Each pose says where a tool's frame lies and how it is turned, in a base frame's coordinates. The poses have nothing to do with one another.
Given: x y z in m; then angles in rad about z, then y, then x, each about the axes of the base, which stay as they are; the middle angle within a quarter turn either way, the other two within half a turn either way.
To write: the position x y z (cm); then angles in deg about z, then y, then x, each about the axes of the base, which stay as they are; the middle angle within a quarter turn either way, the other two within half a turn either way. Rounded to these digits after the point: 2 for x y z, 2 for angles.
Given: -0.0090, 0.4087, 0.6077, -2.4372, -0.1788, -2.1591
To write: -0.90, 40.87, 60.77, -139.64, -10.24, -123.71
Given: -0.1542, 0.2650, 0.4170, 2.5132, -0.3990, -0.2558
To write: -15.42, 26.50, 41.70, 144.00, -22.86, -14.66
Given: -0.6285, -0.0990, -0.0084, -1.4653, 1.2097, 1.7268
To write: -62.85, -9.90, -0.84, -83.96, 69.31, 98.94
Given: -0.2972, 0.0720, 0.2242, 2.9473, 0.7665, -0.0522
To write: -29.72, 7.20, 22.42, 168.87, 43.92, -2.99
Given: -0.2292, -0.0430, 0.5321, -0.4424, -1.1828, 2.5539
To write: -22.92, -4.30, 53.21, -25.35, -67.77, 146.33
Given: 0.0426, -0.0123, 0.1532, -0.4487, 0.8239, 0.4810
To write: 4.26, -1.23, 15.32, -25.71, 47.21, 27.56
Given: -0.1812, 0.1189, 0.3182, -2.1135, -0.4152, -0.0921
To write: -18.12, 11.89, 31.82, -121.09, -23.79, -5.28
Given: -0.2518, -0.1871, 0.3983, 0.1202, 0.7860, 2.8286
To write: -25.18, -18.71, 39.83, 6.89, 45.03, 162.07
